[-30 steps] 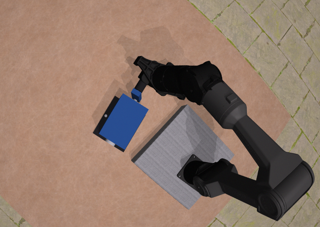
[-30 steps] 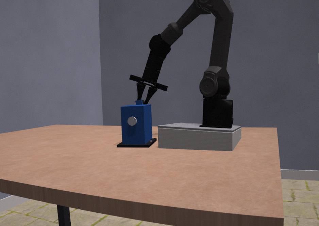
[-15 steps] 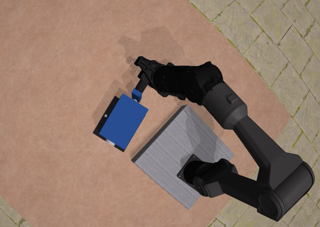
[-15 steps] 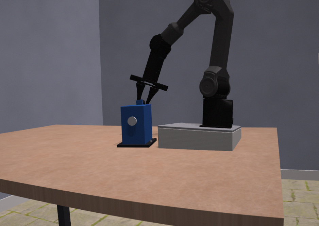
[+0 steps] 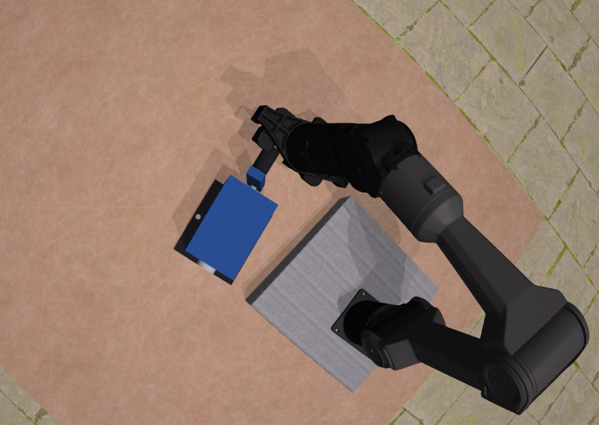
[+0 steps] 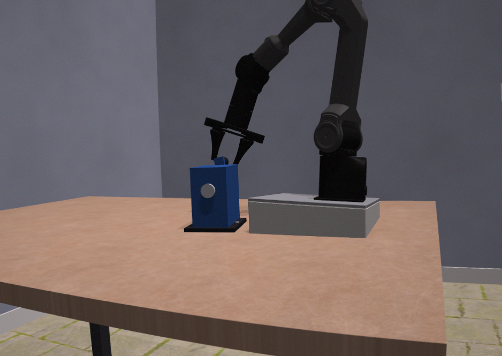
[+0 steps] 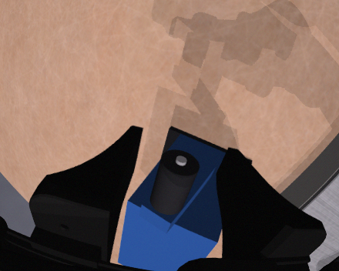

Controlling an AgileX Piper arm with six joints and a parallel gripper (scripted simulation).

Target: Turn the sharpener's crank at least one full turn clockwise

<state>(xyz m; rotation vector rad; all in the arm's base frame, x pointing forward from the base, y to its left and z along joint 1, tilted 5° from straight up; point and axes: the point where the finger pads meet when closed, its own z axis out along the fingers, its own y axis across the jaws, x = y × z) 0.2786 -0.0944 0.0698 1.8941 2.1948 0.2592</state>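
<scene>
The black crank handle lies 20 mm to the left of my hand. Round my hand: crank (30 mm to the left, 10 mm below).
</scene>
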